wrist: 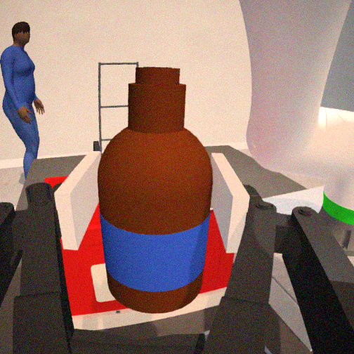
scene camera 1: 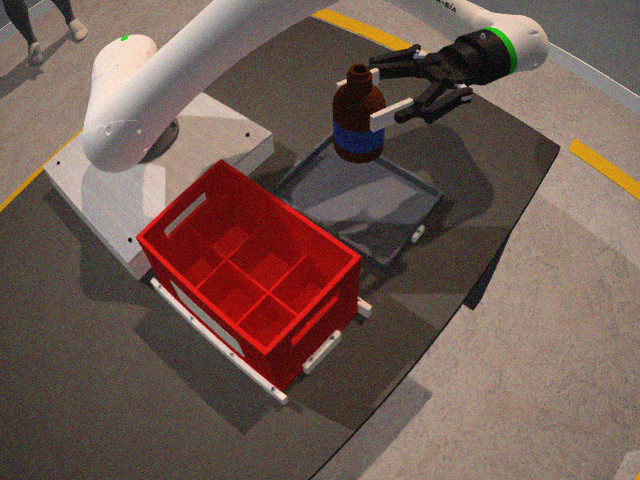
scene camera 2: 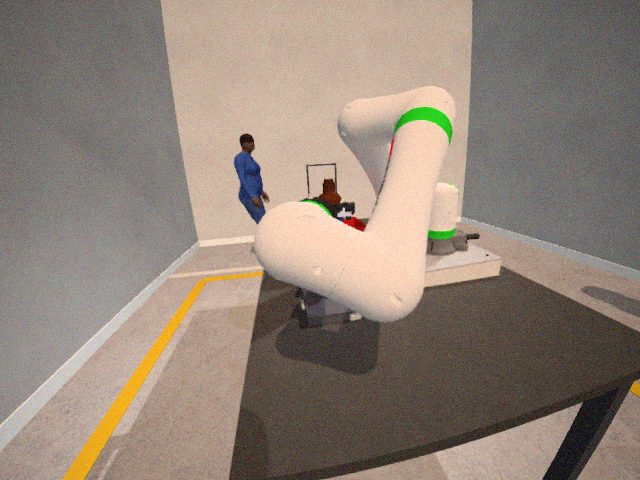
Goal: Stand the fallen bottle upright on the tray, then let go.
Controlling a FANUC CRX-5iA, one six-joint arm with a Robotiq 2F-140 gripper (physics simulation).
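Pixels of known places: gripper, fingertip midpoint: [scene camera 1: 354, 107] [scene camera 2: 330, 203]; arm's base, origin of the base link: [scene camera 2: 435, 248].
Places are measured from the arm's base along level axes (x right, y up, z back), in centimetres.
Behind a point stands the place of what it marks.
The brown bottle with a blue band [scene camera 1: 358, 121] {x -15.1, y 22.5, z -44.2 cm} [scene camera 2: 329, 192] {x -19.5, y 25.7, z -41.8 cm} [wrist: 155, 200] is upright, neck up, or very nearly so. My gripper [scene camera 1: 373, 97] {x -17.0, y 22.2, z -41.6 cm} [wrist: 155, 173] is shut on its body from the side, with one pale pad on each side and the arm's wrist roughly level. The bottle hangs in the air above the grey tray [scene camera 1: 356, 198] {x -21.1, y -6.0, z -38.5 cm} [scene camera 2: 330, 316] {x -31.7, y -4.7, z -43.8 cm}. In scene camera 1 its base shows over the tray's far corner. In scene camera 2 the arm hides the lower bottle and most of the fingers.
A red divided crate [scene camera 1: 268, 219] {x -3.1, y 4.6, z -37.3 cm} [scene camera 2: 354, 223] {x 13.2, y 8.8, z -29.7 cm} [wrist: 82, 280] stands beside the tray. White rails [scene camera 1: 227, 351] {x 14.7, y -3.5, z -46.3 cm} border it. The arm's pale base plate [scene camera 1: 217, 129] {x -11.6, y -0.5, z -10.5 cm} lies beyond the crate. A person in blue [scene camera 2: 249, 175] [wrist: 19, 80] stands in the background.
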